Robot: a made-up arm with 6 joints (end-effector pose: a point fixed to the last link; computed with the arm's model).
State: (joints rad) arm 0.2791 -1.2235 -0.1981 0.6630 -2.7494 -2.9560
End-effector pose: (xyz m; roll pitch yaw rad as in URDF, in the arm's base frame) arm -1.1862 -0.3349 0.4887 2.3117 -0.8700 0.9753
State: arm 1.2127 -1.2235 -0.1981 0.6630 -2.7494 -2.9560
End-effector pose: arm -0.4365 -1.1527 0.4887 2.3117 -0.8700 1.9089
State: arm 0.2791 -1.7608 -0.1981 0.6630 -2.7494 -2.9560
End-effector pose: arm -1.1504 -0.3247 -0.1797 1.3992 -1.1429 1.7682
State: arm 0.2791 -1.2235 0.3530 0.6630 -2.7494 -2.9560
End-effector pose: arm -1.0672 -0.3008 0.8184 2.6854 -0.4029 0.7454
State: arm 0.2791 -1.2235 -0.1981 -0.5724 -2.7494 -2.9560
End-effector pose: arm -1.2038 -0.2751 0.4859 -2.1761 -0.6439 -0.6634
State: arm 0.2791 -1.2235 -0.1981 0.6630 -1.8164 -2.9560
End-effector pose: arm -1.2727 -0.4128 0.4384 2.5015 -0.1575 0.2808
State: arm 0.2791 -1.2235 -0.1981 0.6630 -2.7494 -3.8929
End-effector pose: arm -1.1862 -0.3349 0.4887 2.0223 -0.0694 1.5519
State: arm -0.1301 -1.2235 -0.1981 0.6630 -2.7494 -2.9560
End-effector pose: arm -1.2215 0.1647 0.4887 2.3117 -0.8700 0.5661
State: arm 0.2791 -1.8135 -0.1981 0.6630 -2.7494 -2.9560
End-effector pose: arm -1.1285 -0.3184 -0.2421 1.2719 -1.1442 1.8840
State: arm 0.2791 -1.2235 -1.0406 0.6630 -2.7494 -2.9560
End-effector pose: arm -1.0176 -0.2866 -0.0106 0.7233 -1.0716 2.3777
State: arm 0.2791 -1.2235 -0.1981 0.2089 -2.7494 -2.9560
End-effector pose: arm -1.1937 -0.3142 0.4786 3.0490 -1.0364 0.2945
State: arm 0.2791 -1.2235 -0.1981 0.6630 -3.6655 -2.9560
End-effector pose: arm -1.2011 -0.2595 0.5869 1.0543 -1.0134 2.6237
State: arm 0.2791 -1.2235 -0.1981 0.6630 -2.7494 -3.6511
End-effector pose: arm -1.1862 -0.3349 0.4887 2.0417 -0.2862 1.4428
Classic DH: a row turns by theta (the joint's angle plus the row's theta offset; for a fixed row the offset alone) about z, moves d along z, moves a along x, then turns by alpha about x. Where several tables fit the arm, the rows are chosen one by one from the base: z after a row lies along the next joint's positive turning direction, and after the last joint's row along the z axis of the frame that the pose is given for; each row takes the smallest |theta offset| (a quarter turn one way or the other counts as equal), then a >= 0, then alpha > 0; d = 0 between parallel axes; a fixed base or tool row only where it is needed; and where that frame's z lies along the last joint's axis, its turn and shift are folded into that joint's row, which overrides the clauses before.
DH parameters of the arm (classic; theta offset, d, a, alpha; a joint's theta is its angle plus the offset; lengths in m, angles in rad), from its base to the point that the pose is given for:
joint 1: 0 0.222 0 -1.5708
joint 2: -1.5708 0 0.625 0
joint 3: 1.5708 0.038 0 1.5708
joint 4: 0 0.776 0 -1.5708
joint 5: 0 0 0 1.5708
joint 6: 0 0.141 0 0

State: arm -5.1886 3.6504 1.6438 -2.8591 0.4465 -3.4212
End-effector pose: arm -0.5189 -0.9601 0.1236 0.2705 -1.4153 0.9430
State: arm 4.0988 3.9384 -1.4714 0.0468 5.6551 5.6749
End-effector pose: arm -0.0721 -0.1616 -0.8583 -2.0374 0.9400 2.1132
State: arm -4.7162 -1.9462 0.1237 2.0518 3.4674 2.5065
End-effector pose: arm -0.0026 -1.2088 -0.1469 0.9086 0.9058 2.2758
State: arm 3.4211 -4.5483 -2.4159 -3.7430 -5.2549 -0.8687
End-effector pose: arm 0.0247 -0.1035 0.7167 -1.6169 0.3372 -1.8129
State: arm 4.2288 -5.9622 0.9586 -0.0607 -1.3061 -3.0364
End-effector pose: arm -0.3946 -0.8509 1.1786 0.0607 0.0207 1.1764
